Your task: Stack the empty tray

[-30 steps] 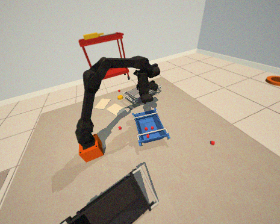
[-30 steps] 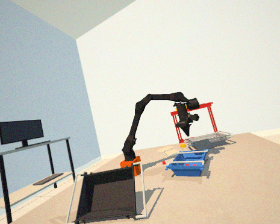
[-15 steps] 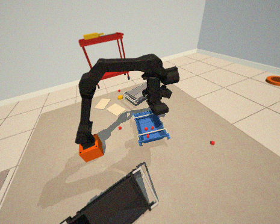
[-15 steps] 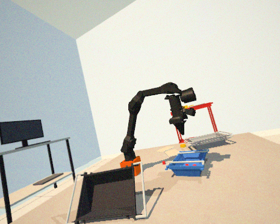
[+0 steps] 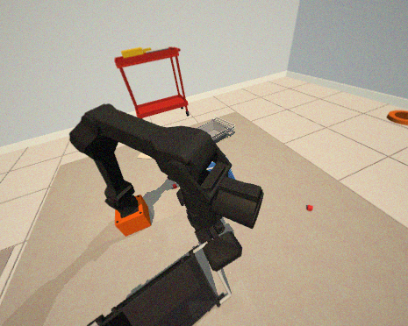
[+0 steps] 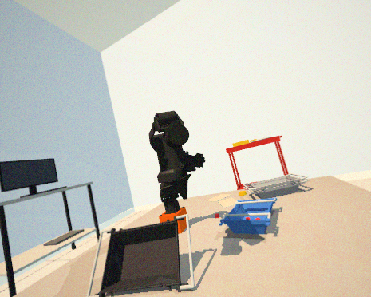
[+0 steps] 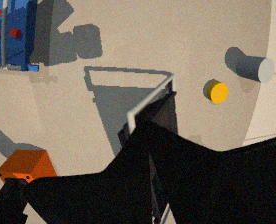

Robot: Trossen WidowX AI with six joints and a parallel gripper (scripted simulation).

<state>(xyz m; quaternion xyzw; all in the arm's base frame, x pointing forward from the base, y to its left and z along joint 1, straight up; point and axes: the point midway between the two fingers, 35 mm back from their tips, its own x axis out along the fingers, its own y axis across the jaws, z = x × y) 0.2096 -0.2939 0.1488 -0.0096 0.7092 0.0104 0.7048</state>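
Right now my gripper tip is 16 cm past the dark tray, 13 cm above it and 6 cm to the left of it.
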